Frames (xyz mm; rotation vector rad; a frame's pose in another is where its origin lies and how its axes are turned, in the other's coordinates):
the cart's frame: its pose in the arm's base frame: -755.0 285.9 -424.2 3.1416 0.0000 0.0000
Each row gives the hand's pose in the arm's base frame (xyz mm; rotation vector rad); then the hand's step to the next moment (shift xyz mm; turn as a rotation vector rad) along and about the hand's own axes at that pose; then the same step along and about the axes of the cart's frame.
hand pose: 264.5 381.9 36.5 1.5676 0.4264 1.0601
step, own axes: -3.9 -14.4 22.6 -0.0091 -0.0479 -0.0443
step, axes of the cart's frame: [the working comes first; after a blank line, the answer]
step, axes of the arm's base frame: 20.0 -12.0 -13.7 -0.0277 0.0334 -0.0496

20.0 12.0 13.7 -0.0277 -0.0334 0.0496
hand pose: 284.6 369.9 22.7 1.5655 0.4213 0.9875
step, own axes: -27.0 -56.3 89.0 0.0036 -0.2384 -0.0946
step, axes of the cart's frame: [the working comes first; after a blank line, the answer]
step, axes of the arm's base frame: 67.7 -61.3 -59.0 -0.0117 0.1232 -0.2247

67.7 61.3 59.0 -0.0117 -0.1232 0.2247
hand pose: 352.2 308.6 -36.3 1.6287 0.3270 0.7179
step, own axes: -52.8 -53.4 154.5 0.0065 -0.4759 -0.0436
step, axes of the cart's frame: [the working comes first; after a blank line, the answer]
step, axes of the arm's base frame: 64.8 -141.9 -72.0 0.0658 0.1315 -0.4548

64.8 141.9 72.0 0.0658 -0.1315 0.4548
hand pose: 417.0 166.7 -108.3 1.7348 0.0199 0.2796
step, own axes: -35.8 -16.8 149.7 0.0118 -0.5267 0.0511
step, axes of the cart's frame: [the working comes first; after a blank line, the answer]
step, axes of the arm's base frame: -2.8 -147.9 -45.9 0.0969 0.0501 -0.5179

-2.8 147.9 45.9 0.0969 -0.0501 0.5179
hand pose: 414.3 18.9 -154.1 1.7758 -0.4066 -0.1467
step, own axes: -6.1 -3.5 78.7 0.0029 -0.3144 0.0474
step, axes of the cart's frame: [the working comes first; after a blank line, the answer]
step, axes of the arm's base frame: -29.6 -69.4 -23.4 0.0487 0.0159 -0.3138

-29.6 69.4 23.4 0.0487 -0.0159 0.3138
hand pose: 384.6 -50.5 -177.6 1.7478 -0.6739 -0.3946
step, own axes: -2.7 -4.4 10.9 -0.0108 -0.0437 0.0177
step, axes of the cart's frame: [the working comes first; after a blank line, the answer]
step, axes of the arm's base frame: -7.4 -5.9 -7.5 -0.0084 0.0007 -0.0476

-7.4 5.9 7.5 -0.0084 -0.0007 0.0476
